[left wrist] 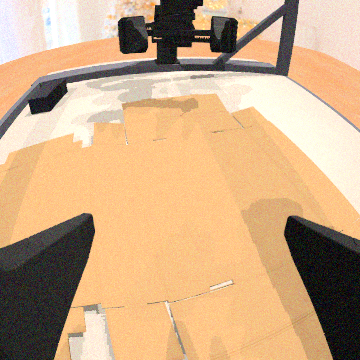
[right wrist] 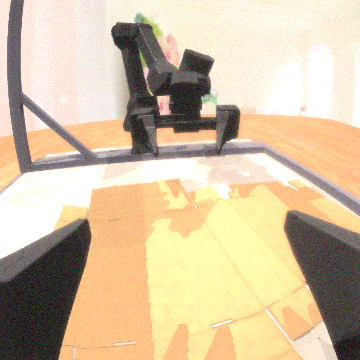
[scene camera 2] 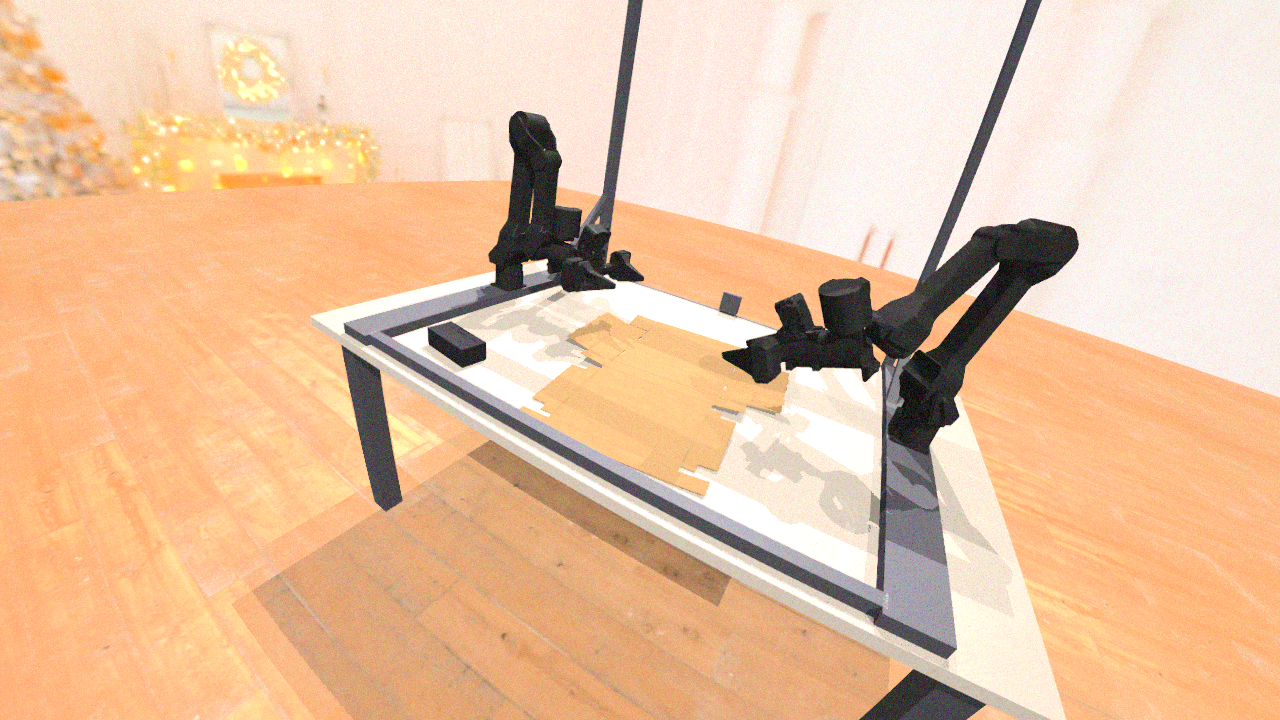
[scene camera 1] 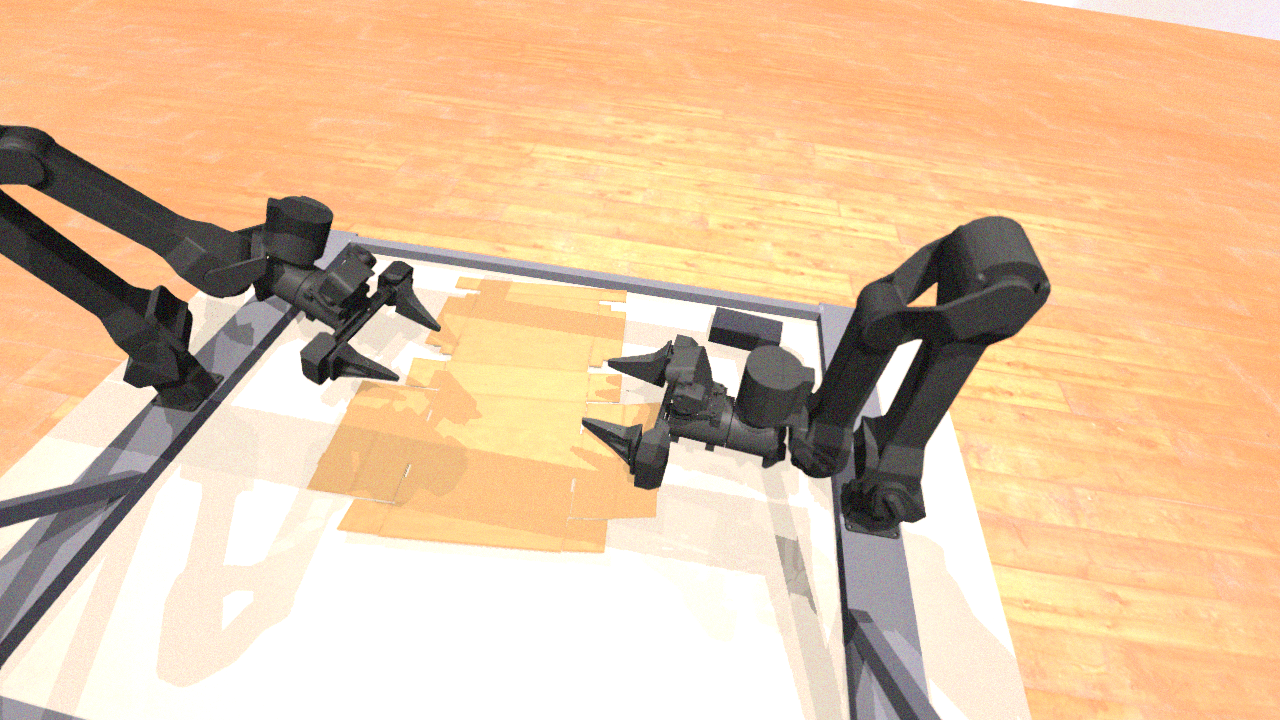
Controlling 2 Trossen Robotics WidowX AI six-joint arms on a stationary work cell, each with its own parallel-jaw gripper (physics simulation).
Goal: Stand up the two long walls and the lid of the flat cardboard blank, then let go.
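Pixels of known places: left gripper, fingertip midpoint: (left wrist: 193, 226) (right wrist: 186, 153) (scene camera 2: 734, 348) (scene camera 1: 420, 353); right gripper, fingertip midpoint: (left wrist: 182, 40) (right wrist: 189, 225) (scene camera 2: 630, 282) (scene camera 1: 595, 390); left arm's base, origin of the base link: (right wrist: 141, 150) (scene camera 2: 908, 439) (scene camera 1: 189, 390); right arm's base, origin of the base link: (left wrist: 166, 61) (scene camera 2: 508, 285) (scene camera 1: 869, 511).
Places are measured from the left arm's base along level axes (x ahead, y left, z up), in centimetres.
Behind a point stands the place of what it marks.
The cardboard blank (scene camera 1: 519, 402) {x 44.0, y 8.8, z -1.7 cm} (scene camera 2: 662, 385) {x 41.3, y 13.6, z -0.8 cm} (left wrist: 150, 200) {x 42.6, y 8.5, z -1.8 cm} (right wrist: 200, 280) {x 47.8, y 5.6, z -1.8 cm} lies flat on the table, its panels and slotted flaps spread out. No wall or lid panel stands upright; I cannot tell which panel is the lid. My left gripper (scene camera 1: 418, 354) {x 32.3, y 7.1, z 7.5 cm} (left wrist: 193, 226) {x 32.3, y 7.1, z 7.5 cm} (right wrist: 186, 153) {x 32.3, y 7.1, z 7.5 cm} is open and empty, above the blank's left edge in scene camera 1; one of its fingers hides the other in scene camera 2. My right gripper (scene camera 1: 596, 391) {x 56.3, y 2.8, z 11.3 cm} (scene camera 2: 628, 282) {x 56.3, y 2.8, z 11.3 cm} (right wrist: 189, 225) {x 56.3, y 2.8, z 11.3 cm} is open and empty, above the blank's right edge in scene camera 1.
A black block (scene camera 1: 744, 329) {x 74.7, y 27.4, z 1.6 cm} (scene camera 2: 456, 343) {x 72.4, y 31.0, z 1.6 cm} (left wrist: 47, 96) {x 69.9, y 26.9, z 1.3 cm} lies on the white table (scene camera 1: 501, 626) {x 51.2, y -20.3, z -1.9 cm} near a corner, apart from the blank. A raised dark frame rail (scene camera 1: 581, 274) {x 46.4, y 36.5, z 0.1 cm} runs behind the blank in scene camera 1. Arm shadows fall over the blank and table.
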